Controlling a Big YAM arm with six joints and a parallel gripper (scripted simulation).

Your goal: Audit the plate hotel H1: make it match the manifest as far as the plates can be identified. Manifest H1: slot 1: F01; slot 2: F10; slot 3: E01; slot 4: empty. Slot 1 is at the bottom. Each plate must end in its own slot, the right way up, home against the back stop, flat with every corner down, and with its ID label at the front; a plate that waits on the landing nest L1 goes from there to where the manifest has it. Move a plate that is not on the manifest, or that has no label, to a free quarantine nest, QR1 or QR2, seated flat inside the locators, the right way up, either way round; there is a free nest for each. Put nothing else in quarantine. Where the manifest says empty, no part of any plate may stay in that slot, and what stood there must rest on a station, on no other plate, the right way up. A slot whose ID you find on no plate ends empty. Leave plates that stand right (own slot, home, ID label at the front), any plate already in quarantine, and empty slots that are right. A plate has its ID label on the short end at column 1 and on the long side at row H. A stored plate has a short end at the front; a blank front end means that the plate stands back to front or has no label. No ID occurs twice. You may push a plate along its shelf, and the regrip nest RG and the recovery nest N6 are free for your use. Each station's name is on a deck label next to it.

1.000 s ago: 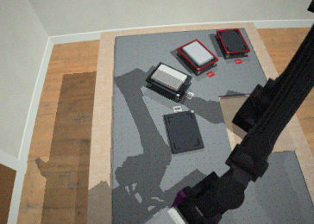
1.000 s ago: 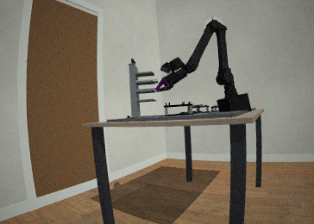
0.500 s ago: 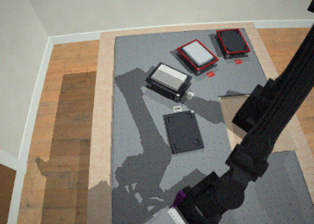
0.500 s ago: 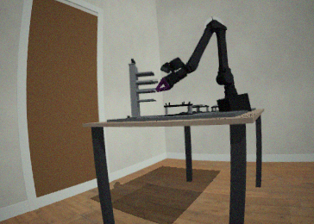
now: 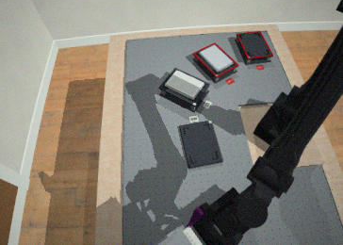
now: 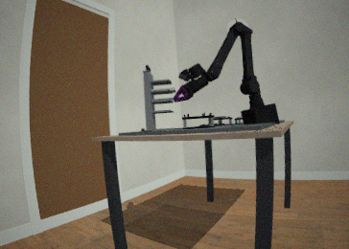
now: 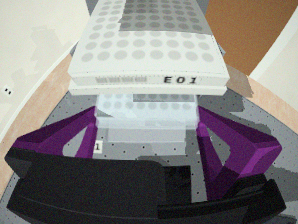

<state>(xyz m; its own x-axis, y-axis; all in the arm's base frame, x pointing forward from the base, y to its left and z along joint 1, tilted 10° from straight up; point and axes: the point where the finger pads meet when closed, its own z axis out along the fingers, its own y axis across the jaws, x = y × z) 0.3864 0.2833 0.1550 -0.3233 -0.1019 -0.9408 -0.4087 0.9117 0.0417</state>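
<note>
Right now the black nest is 10 cm behind my hand, 5 cm to the right of it and 10 cm below it. Round my hand: plate hotel: 13 cm ahead, 6 cm to the left; then L1 label: 16 cm behind, 48 cm to the right, 16 cm below; then H1 deck label: 3 cm behind, 9 cm to the left, 16 cm below.
</note>
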